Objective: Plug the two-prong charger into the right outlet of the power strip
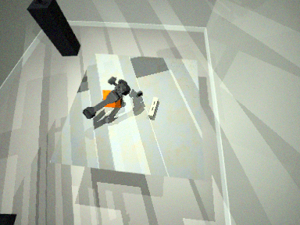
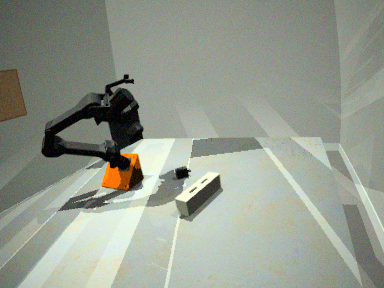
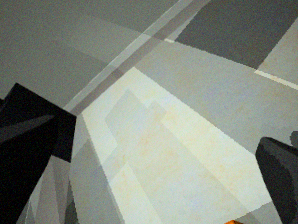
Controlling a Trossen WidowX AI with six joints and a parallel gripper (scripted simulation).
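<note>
The two-prong charger lies 25 cm below my gripper tip, 16 cm ahead of it and 5 cm to the left of it.
</note>
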